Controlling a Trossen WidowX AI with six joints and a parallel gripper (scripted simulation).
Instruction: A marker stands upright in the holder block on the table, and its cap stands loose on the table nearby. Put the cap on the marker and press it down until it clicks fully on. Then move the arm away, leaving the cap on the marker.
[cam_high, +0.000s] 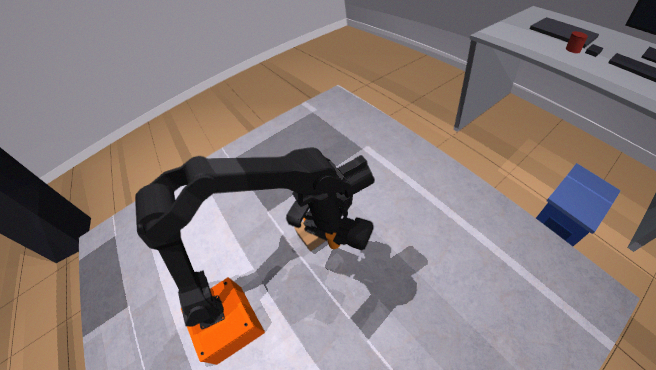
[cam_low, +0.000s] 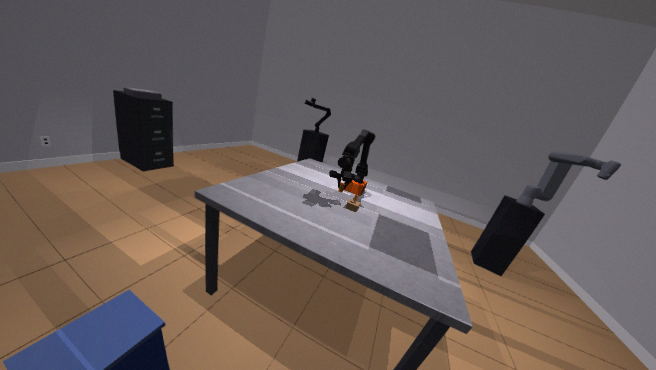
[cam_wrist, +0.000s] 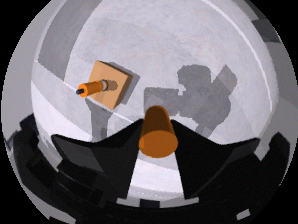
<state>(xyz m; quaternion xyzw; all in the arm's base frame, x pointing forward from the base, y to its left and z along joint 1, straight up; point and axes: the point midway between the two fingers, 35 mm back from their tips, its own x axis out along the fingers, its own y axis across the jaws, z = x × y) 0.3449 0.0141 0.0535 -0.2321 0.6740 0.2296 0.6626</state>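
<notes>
Right now the holder block is 30 mm behind my gripper tip, 100 mm to the left of it and 80 mm below it. Also, from my gripper tip: orange cap 10 mm above.
</notes>
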